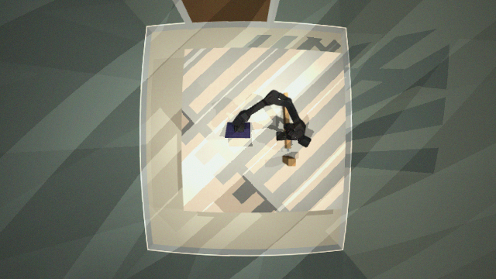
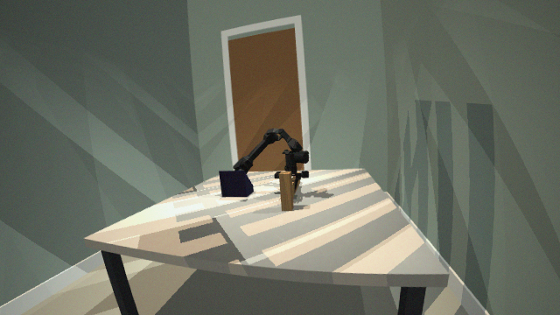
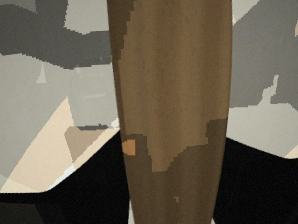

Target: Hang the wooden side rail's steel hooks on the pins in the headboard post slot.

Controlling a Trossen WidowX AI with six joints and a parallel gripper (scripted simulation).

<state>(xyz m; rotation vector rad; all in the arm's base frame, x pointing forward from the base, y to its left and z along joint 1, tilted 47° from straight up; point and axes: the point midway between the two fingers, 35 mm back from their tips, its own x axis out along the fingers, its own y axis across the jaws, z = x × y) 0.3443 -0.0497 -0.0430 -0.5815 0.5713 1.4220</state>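
Right now the headboard post is 170 mm to the right of my gripper tip, 40 mm above it and 10 mm behind it.
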